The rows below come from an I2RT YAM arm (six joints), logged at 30 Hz.
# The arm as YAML. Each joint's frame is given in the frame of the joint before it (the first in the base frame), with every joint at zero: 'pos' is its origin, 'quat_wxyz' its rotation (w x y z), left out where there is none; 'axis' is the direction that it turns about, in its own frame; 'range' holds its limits. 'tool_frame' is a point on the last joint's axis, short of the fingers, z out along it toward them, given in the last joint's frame.
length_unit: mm
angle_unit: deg
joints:
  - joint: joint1
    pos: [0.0, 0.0, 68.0]
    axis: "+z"
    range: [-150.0, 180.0]
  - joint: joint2
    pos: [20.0, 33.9, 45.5]
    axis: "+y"
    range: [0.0, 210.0]
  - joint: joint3
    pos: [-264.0, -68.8, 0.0]
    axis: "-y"
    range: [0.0, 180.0]
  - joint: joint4
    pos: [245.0, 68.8, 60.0]
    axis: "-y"
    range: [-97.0, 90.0]
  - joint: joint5
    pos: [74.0, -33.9, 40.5]
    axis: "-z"
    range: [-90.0, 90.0]
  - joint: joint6
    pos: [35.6, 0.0, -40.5]
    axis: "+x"
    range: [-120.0, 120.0]
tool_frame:
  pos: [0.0, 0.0, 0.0]
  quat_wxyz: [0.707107, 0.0, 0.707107, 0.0]
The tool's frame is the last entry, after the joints.
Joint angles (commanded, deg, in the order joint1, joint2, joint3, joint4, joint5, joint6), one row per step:
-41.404, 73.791, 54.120, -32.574, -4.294, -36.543
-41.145, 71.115, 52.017, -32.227, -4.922, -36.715
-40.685, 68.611, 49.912, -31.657, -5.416, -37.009
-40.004, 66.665, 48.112, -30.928, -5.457, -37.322
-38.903, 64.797, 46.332, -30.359, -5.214, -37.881
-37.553, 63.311, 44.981, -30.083, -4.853, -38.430
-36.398, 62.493, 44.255, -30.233, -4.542, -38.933
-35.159, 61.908, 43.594, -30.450, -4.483, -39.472
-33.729, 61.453, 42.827, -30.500, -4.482, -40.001
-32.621, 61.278, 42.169, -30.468, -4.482, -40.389
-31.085, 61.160, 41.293, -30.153, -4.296, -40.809
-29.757, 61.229, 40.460, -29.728, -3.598, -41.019
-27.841, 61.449, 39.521, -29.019, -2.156, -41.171
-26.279, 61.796, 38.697, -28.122, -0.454, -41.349
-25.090, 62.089, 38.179, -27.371, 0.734, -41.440
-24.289, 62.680, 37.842, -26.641, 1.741, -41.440
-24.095, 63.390, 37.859, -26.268, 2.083, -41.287
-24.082, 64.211, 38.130, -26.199, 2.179, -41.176
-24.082, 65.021, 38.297, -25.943, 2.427, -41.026
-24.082, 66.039, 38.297, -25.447, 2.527, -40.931
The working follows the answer.
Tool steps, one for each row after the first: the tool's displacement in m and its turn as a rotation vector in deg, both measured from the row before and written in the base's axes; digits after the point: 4 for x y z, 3 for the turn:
-0.0066, 0.0079, -0.0001, -0.325, -0.957, 0.782
-0.0055, 0.0078, -0.0010, -0.502, -0.882, 0.999
-0.0035, 0.0067, -0.0017, -0.715, -0.580, 0.946
-0.0026, 0.0078, -0.0023, -0.874, -0.199, 1.363
-0.0012, 0.0075, -0.0019, -0.781, 0.031, 1.522
-0.0002, 0.0055, -0.0014, -0.441, 0.353, 1.324
0.0004, 0.0055, -0.0020, -0.178, 0.437, 1.603
0.0010, 0.0059, -0.0028, -0.105, 0.461, 1.827
0.0009, 0.0044, -0.0031, 0.019, 0.490, 1.401
0.0017, 0.0056, -0.0041, -0.133, 0.567, 1.736
0.0015, 0.0044, -0.0044, -0.344, 0.738, 1.043
0.0026, 0.0057, -0.0052, -0.849, 0.972, 1.121
0.0023, 0.0041, -0.0047, -1.156, 0.894, 0.631
0.0020, 0.0031, -0.0030, -0.860, 0.481, 0.516
0.0022, 0.0016, -0.0030, -0.632, 0.509, 0.172
0.0019, -0.0003, -0.0019, -0.029, 0.358, -0.138
0.0020, -0.0009, -0.0013, 0.188, 0.438, -0.134
0.0019, -0.0010, -0.0016, 0.059, 0.391, -0.270
0.0022, -0.0010, -0.0030, 0.191, 0.482, -0.136

Tool pose at each row, in the base's axes (x y z in m, rotation vector in deg; rounded; the steps above come from the unrounded poses):
0.2000, -0.1728, 0.2545, 4.314, 145.675, -27.094
0.1934, -0.1649, 0.2544, 3.410, 144.595, -27.055
0.1879, -0.1571, 0.2533, 2.157, 143.519, -27.161
0.1844, -0.1503, 0.2516, 0.830, 142.683, -27.589
0.1818, -0.1426, 0.2493, -1.163, 142.120, -28.079
0.1806, -0.1351, 0.2474, -3.367, 141.760, -28.406
0.1805, -0.1295, 0.2460, -5.271, 141.801, -28.418
0.1809, -0.1240, 0.2440, -7.438, 141.916, -27.985
0.1819, -0.1181, 0.2412, -9.859, 142.001, -27.362
0.1828, -0.1137, 0.2382, -11.714, 142.197, -26.758
0.1845, -0.1081, 0.2340, -14.067, 142.344, -26.200
0.1860, -0.1038, 0.2296, -15.703, 142.758, -26.185
0.1886, -0.0981, 0.2245, -17.713, 143.280, -26.765
0.1909, -0.0939, 0.2198, -19.223, 143.785, -27.935
0.1930, -0.0908, 0.2168, -20.350, 143.956, -28.799
0.1952, -0.0893, 0.2139, -20.975, 144.288, -29.507
0.1971, -0.0895, 0.2120, -20.938, 144.670, -29.576
0.1990, -0.0904, 0.2107, -20.853, 145.164, -29.360
0.2009, -0.0915, 0.2091, -20.628, 145.632, -29.363
0.2031, -0.0925, 0.2061, -20.553, 146.170, -29.141

